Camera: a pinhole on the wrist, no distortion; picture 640 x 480 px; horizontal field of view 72.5 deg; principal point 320.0 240.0 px. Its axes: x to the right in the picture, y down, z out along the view. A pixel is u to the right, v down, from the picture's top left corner.
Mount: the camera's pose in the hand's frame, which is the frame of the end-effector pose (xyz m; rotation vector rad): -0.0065 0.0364 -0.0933 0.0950 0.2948 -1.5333
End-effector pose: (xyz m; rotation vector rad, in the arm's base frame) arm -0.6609 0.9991 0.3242 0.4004 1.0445 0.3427
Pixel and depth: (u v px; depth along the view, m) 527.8 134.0 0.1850
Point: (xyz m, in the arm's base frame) -0.6048 0.8924 0.3288
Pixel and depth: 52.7 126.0 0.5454
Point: -0.2475 1.0732 0.7254
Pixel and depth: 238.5 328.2 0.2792
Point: -0.4636 1.0282 0.3496
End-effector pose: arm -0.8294 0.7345 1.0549 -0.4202 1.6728 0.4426
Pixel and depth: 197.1 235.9 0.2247
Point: -0.7365 0.8418 1.0190
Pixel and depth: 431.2 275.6 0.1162
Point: -0.8132 0.7217 1.0345
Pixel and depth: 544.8 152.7 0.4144
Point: -0.4618 0.6338 1.0383
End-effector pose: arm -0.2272 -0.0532 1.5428 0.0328 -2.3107 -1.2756
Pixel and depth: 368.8 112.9 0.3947
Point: -0.3146 0.1317 1.3017
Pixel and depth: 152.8 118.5 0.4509
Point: -0.3155 0.3290 1.4084
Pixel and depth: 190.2 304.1 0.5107
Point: -0.5143 0.2837 1.4599
